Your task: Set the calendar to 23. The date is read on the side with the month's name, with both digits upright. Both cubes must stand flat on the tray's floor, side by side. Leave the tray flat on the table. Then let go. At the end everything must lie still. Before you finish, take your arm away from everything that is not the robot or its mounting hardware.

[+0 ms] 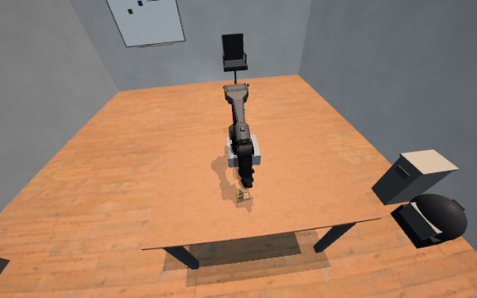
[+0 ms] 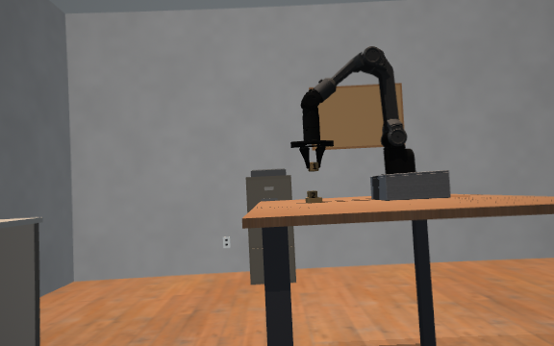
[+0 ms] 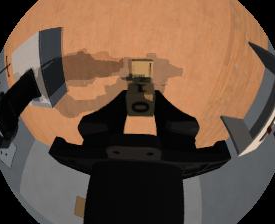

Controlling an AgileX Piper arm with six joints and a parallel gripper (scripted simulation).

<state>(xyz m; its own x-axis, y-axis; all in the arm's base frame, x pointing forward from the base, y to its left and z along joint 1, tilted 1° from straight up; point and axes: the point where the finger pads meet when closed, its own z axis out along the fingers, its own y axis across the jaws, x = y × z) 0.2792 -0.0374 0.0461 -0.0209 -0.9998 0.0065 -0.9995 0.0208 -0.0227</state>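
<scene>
Now: the tan calendar tray 20 mm to the right of my hand and 110 mm below it. Also, from my hand: tan calendar cube right at my hand.
</scene>
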